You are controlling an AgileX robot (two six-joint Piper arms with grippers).
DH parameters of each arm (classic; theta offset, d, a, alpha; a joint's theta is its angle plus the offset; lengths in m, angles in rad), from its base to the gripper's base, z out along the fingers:
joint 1: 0 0.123 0 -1.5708
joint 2: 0.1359 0 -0.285 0
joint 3: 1.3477 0 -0.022 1.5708
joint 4: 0 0.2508 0 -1.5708
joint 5: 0 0 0.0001 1.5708
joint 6: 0 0.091 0 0
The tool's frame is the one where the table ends.
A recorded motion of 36 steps. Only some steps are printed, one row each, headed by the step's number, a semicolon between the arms.
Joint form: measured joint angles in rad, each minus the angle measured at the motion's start. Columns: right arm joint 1, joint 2, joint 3, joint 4, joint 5, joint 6; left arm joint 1, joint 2, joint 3, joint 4, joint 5, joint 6.
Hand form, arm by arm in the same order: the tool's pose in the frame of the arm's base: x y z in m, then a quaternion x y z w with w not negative. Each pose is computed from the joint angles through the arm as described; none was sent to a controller.
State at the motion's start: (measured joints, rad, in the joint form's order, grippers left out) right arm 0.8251 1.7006 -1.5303 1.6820 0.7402 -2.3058; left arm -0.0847 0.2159 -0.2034 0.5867 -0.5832 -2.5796
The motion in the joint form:
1: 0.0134 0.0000 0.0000 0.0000 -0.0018 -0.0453; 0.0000 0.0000 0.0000 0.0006 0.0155 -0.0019
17: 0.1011 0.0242 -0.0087 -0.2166 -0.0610 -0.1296; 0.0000 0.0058 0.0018 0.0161 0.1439 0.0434
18: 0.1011 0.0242 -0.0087 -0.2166 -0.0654 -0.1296; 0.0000 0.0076 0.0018 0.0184 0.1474 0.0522
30: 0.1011 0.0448 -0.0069 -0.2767 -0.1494 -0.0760; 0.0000 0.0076 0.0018 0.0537 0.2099 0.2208
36: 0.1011 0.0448 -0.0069 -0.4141 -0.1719 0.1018; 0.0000 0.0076 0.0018 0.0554 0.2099 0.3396
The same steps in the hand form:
1: 0.2182 0.3339 0.4003 -0.62820 0.31439 0.31888 0.63627; 0.0520 -0.0316 0.3081 -0.32775 0.37141 -0.79686 0.34590
17: 0.1967 0.3564 0.3804 -0.71645 0.24060 0.23214 0.61231; 0.0598 -0.0270 0.2988 -0.37309 0.39457 -0.75202 0.37362
18: 0.1971 0.3564 0.3804 -0.71596 0.24195 0.23060 0.61293; 0.0603 -0.0270 0.2984 -0.37297 0.39762 -0.74862 0.37731
30: 0.2079 0.3599 0.3685 -0.71952 0.27923 0.19983 0.60365; 0.0630 -0.0252 0.2936 -0.35516 0.44450 -0.68925 0.44856
36: 0.2107 0.3583 0.3622 -0.72689 0.31966 0.19746 0.57486; 0.0630 -0.0252 0.2935 -0.32771 0.46530 -0.66101 0.48904

